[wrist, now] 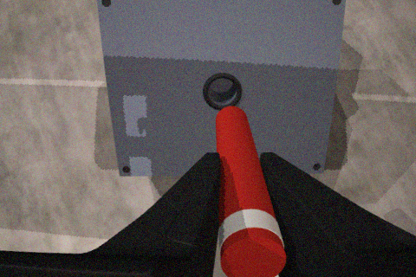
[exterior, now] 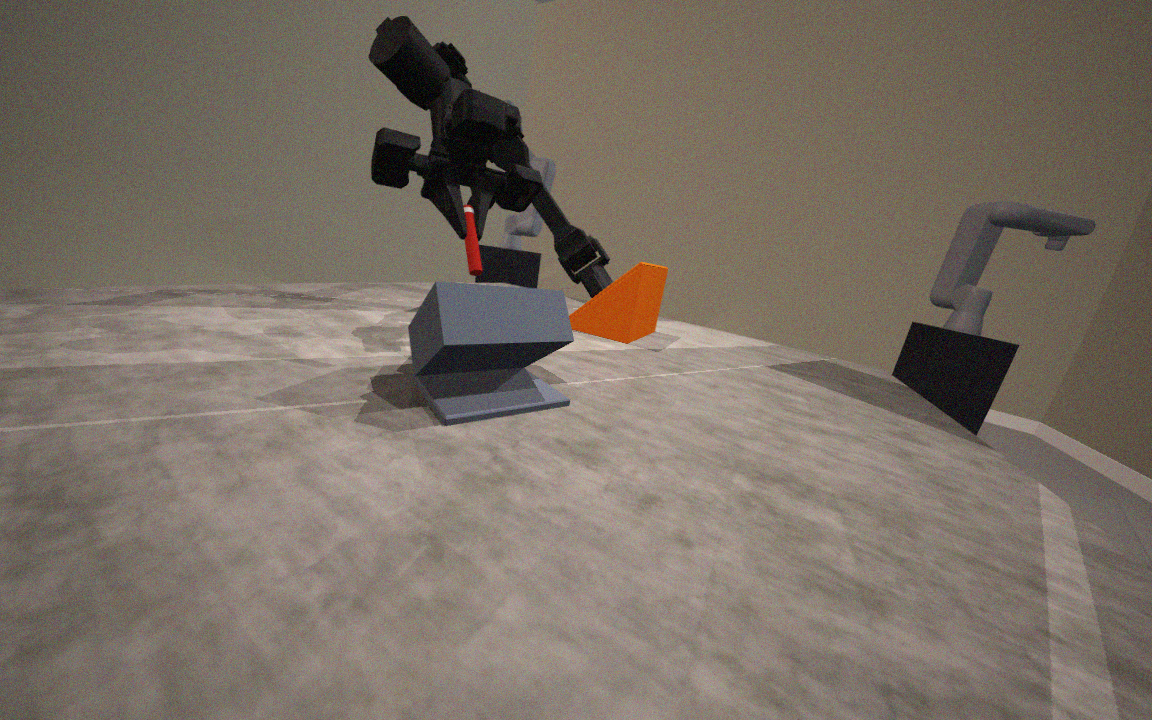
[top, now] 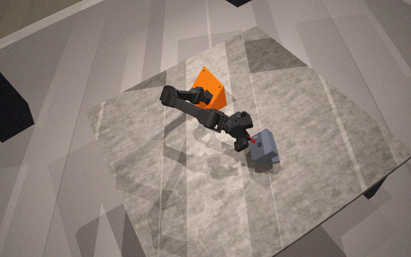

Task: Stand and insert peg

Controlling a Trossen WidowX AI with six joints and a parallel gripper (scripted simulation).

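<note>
Now: gripper tip 9 cm above the sloped panel, 5 cm to the right of it and 3 cm short of it. Round my gripper tip: red peg 1 cm to the right, 1 cm above.
</note>
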